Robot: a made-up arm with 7 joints. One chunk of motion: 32 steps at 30 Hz.
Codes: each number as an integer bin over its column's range. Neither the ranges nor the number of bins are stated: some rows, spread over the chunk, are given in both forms.
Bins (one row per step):
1: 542 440 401 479 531 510 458
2: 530 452 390 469 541 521 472
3: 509 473 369 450 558 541 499
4: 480 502 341 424 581 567 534
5: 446 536 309 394 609 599 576
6: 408 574 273 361 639 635 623
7: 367 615 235 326 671 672 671
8: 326 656 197 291 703 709 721
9: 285 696 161 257 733 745 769
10: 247 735 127 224 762 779 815
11: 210 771 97 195 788 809 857
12: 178 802 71 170 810 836 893
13: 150 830 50 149 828 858 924
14: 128 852 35 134 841 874 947
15: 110 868 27 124 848 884 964
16: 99 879 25 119 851 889 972
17: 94 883 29 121 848 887 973
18: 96 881 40 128 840 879 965
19: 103 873 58 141 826 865 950
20: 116 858 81 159 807 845 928
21: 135 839 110 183 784 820 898
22: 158 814 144 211 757 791 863
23: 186 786 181 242 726 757 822
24: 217 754 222 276 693 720 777
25: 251 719 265 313 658 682 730
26: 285 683 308 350 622 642 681
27: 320 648 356 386 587 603 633
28: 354 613 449 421 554 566 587
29: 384 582 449 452 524 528 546
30: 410 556 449 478 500 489 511
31: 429 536 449 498 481 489 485
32: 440 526 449 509 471 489 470
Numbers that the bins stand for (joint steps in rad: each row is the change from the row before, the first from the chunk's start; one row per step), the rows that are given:
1: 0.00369 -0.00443 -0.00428 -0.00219 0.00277 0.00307 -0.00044
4: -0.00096 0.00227 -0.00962 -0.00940 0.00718 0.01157 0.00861
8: -0.01253 0.01892 -0.02245 -0.02684 0.01793 0.03275 0.03088
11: -0.02123 0.03135 -0.03136 -0.03943 0.02541 0.04766 0.04709
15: -0.02874 0.04184 -0.03759 -0.04874 0.03070 0.05885 0.05983
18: -0.02979 0.04324 -0.03644 -0.04822 0.02999 0.05810 0.05995
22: -0.02514 0.03600 -0.02717 -0.03733 0.02268 0.04498 0.04780
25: -0.01816 0.02573 -0.01639 -0.02396 0.01396 0.02872 0.03196
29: -0.00817 0.01092 0.00000 -0.00573 0.00216 0.00575 0.01004
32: -0.00397 0.00486 0.00000 0.00175 -0.00251 -0.00007 0.00099
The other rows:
2: 0.00279 -0.00314 -0.00526 -0.00350 0.00366 0.00471 0.00122
3: 0.00121 -0.00086 -0.00713 -0.00599 0.00515 0.00769 0.00444
5: -0.00352 0.00595 -0.01247 -0.01333 0.00965 0.01634 0.01361
6: -0.00637 0.01005 -0.01568 -0.01766 0.01229 0.02171 0.01921
7: -0.00945 0.01449 -0.01906 -0.02225 0.01511 0.02723 0.02493
9: -0.01560 0.02324 -0.02566 -0.03130 0.02057 0.03812 0.03660
10: -0.01846 0.02746 -0.02869 -0.03563 0.02312 0.04319 0.04208
12: -0.02364 0.03470 -0.03367 -0.04271 0.02735 0.05169 0.05137
13: -0.02574 0.03773 -0.03555 -0.04546 0.02894 0.05497 0.05507
14: -0.02739 0.04011 -0.03688 -0.04743 0.03008 0.05736 0.05781
16: -0.02957 0.04303 -0.03777 -0.04940 0.03096 0.05959 0.06078
17: -0.02994 0.04346 -0.03742 -0.04913 0.03070 0.05930 0.06090
19: -0.02927 0.04238 -0.03483 -0.04651 0.02876 0.05601 0.05816
20: -0.02829 0.04076 -0.03278 -0.04415 0.02709 0.05303 0.05554
21: -0.02686 0.03870 -0.03020 -0.04100 0.02506 0.04930 0.05197
23: -0.02304 0.03297 -0.02387 -0.03327 0.01995 0.03991 0.04292
24: -0.02071 0.02951 -0.02022 -0.02881 0.01705 0.03439 0.03756
26: -0.01560 0.02184 -0.01256 -0.01910 0.01079 0.02275 0.02612
27: -0.01298 0.01805 -0.00828 -0.01438 0.00771 0.01694 0.02040
28: -0.01042 0.01427 0.00000 -0.00979 0.00480 0.01142 0.01492
30: -0.00622 0.00811 0.00000 -0.00232 0.00004 -0.00007 0.00587
31: -0.00479 0.00595 0.00000 0.00030 -0.00163 -0.00007 0.00277

